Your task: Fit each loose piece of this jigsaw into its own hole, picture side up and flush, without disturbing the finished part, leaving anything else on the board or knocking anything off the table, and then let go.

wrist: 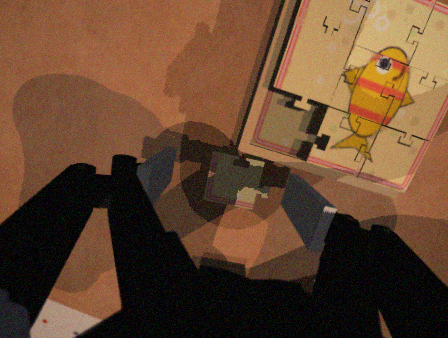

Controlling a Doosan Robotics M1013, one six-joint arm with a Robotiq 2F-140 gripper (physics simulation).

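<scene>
The jigsaw board point(312, 65) with the yellow striped fish is at the upper right, tilted in the view. Its near left corner has an empty hole point(282, 122) with a pink border line along its outer sides. A loose cream piece point(232, 182) lies on the table just outside that corner, picture side up, with pink lines along its left and lower edges; shadow covers much of it. My gripper point(230, 177) is open, with its fingers apart on either side of the loose piece and nothing held. The finger height above the piece is hard to tell.
The brown table point(120, 40) carries broad dark shadows of the arm. The board's raised rim runs close to the upper side of the loose piece and near the right finger. Part of a white sheet with small coloured spots point(65, 317) shows at the lower left.
</scene>
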